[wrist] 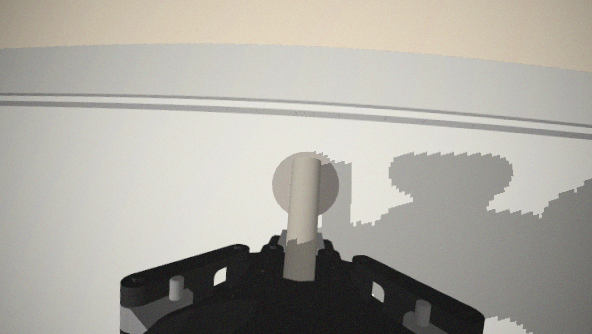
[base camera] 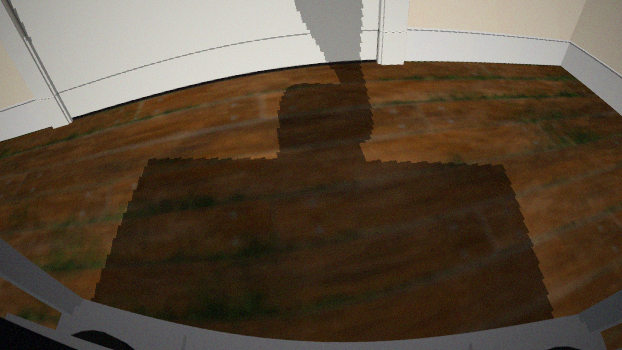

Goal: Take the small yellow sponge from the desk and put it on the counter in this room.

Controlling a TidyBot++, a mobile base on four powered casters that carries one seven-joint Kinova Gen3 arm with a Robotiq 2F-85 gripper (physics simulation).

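Frame: origin at the arm's base, x left, y ahead, z down, level; metres.
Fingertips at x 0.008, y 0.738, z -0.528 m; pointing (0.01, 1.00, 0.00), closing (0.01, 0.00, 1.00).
A point is followed by its place in that frame.
My gripper [wrist: 301, 243] @(x 0.008, y 0.738, z -0.527 m) is shut on a pale beige door handle [wrist: 305, 200] @(x -0.032, y 0.697, z -0.527 m), a round bar standing out from a round base plate on a white door [wrist: 150, 180] @(x -0.030, y 0.748, z -0.660 m). The fingertips close around the bar's near part, at the lower middle of the wrist view. The white door also shows in the base camera view [base camera: 175, 30] @(x 0.315, y 0.666, z 0.246 m), across the upper left. The yellow sponge, the desk and the counter do not show in either view.
A white door frame post [base camera: 393, 35] @(x -0.129, y 0.760, z 0.318 m) stands right of the door, and another [base camera: 37, 65] @(x 0.653, y 0.576, z 0.223 m) at its left. A white baseboard [base camera: 480, 47] @(x -0.390, y 0.840, z 0.350 m) runs right to a wall corner. Brown wooden floor [base camera: 430, 120] @(x -0.174, y 0.555, z 0.396 m) lies before the base, with the robot's shadow on it.
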